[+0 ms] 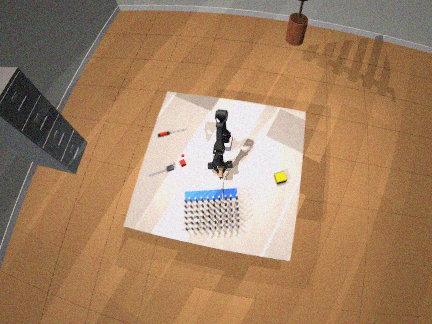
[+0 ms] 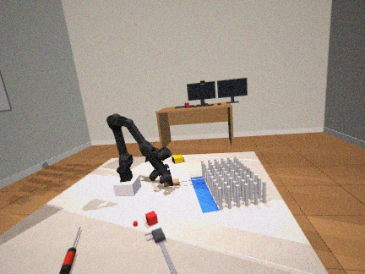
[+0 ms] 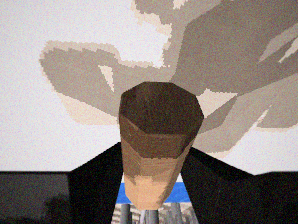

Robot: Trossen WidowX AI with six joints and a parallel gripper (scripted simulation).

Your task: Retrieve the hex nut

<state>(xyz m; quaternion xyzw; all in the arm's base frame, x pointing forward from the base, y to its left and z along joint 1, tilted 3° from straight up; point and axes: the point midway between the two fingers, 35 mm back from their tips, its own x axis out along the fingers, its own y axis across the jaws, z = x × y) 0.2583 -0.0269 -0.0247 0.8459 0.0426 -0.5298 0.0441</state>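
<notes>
The blue taped strip is 17 cm ahead of my gripper tip, 7 cm to the right of it and 3 cm below it. Round my gripper tip: tiny red cube 15 cm behind, 32 cm to the right, 2 cm below; then yellow block 2 cm ahead, 47 cm to the left, 1 cm below; then hex nut 32 cm ahead, 3 cm to the left, 2 cm below.
</notes>
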